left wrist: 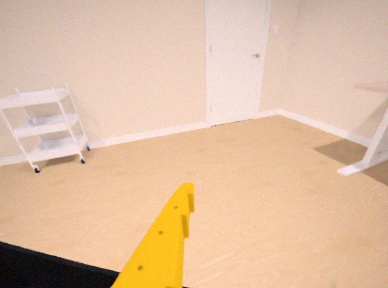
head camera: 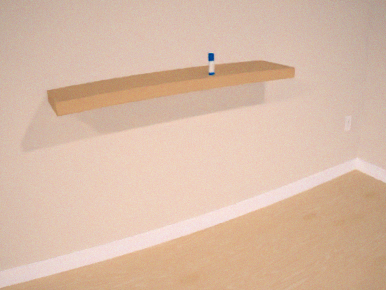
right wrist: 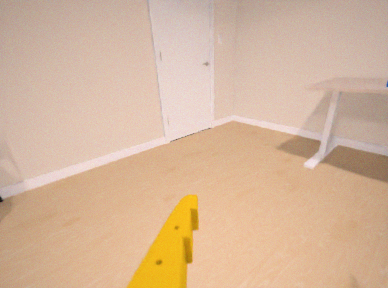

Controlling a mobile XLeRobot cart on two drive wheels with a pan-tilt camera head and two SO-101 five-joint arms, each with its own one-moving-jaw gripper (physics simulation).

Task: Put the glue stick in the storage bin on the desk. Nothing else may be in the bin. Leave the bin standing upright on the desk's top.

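Places are measured from the left arm's base along level axes (x right, y ahead, z up), in millimetres.
Pixels of known places: left hand, tool point: [left wrist: 193, 193]; right hand, tool point: [right wrist: 197, 207].
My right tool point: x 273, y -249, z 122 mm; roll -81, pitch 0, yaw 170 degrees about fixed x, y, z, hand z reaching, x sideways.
Observation:
Ahead of a thing's pixels: the offset from my right tool point to its middle. "pt": to the spot under its first point. Level surfaces: height alone.
The glue stick @(dx -85, dy +1810, dz +48 mm) [head camera: 211, 64], white with blue ends, stands upright on a wooden wall shelf @(dz -1 mm) [head camera: 115, 92] in the head view. The desk @(dz -180 mm) [left wrist: 372, 87] [right wrist: 345, 84] shows in part at the right of both wrist views. A sliver of a blue thing @(pt dx -1482, dy -1044, dz -161 mm) [right wrist: 387, 84] on it, cut off by the right wrist view's edge, looks like the storage bin; its inside is hidden. My left gripper [left wrist: 189, 192] is open and empty, with one notched yellow jaw in view. My right gripper [right wrist: 193, 202] is also open and empty, with one jaw in view. Both are far from the shelf and desk.
A white three-tier cart [left wrist: 42, 96] stands by the wall at the left of the left wrist view. A white door [left wrist: 234, 60] [right wrist: 185, 65] is in the wall. The desk's white leg [left wrist: 378, 137] [right wrist: 329, 122] stands on the floor. A wall outlet [head camera: 347, 123] is right of the shelf.

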